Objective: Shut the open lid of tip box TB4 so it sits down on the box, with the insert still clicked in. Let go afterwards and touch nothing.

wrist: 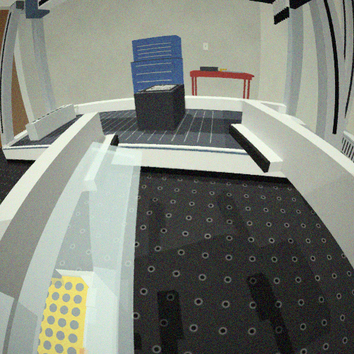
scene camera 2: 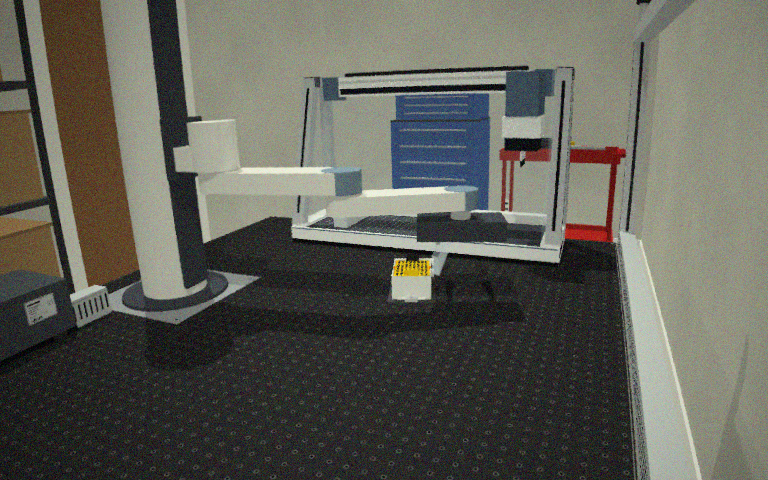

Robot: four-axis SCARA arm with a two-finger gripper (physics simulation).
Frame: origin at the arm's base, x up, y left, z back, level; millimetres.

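Seen in the pictures: arm's base, origin of the base link: (scene camera 2: 176, 295).
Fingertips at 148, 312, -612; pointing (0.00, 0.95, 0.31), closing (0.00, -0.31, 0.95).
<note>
Pixels of each thing's top centre, then the offset from my fingertips to it, as dx, dy, dz. "*": a spot on its surface instead.
- Tip box TB4, middle of its top: (scene camera 2: 412, 264) -70, -135, +65
- clear lid, surface spot: (scene camera 2: 439, 260) * -39, -174, -10
- white block, surface spot: (scene camera 2: 342, 221) * -67, +173, +399
Tip box TB4 (scene camera 2: 411, 288) (wrist: 76, 273) stands on the dark perforated table, low left in the wrist view. Its yellow insert (scene camera 2: 412, 268) (wrist: 62, 316) lies in its top. The clear lid (scene camera 2: 439, 260) (wrist: 119, 210) is open, tilted up and outward at the box's right side. My gripper (scene camera 2: 461, 227) (wrist: 173, 118) is shut with nothing between its fingers, which show spaced apart in the wrist view. It is above and right of the box. The left finger shows through the lid in the wrist view; contact cannot be told. The fingertips are hidden in the scene view.
A gantry frame (scene camera 2: 430, 244) (wrist: 215, 159) stands behind the box. A black block (wrist: 160, 109) and a white block (scene camera 2: 342, 221) (wrist: 52, 121) are on its deck. My arm's column (scene camera 2: 161, 226) stands left. A blue cabinet (scene camera 2: 440, 152) (wrist: 157, 67) and red cart (scene camera 2: 594, 153) (wrist: 220, 75) are beyond.
</note>
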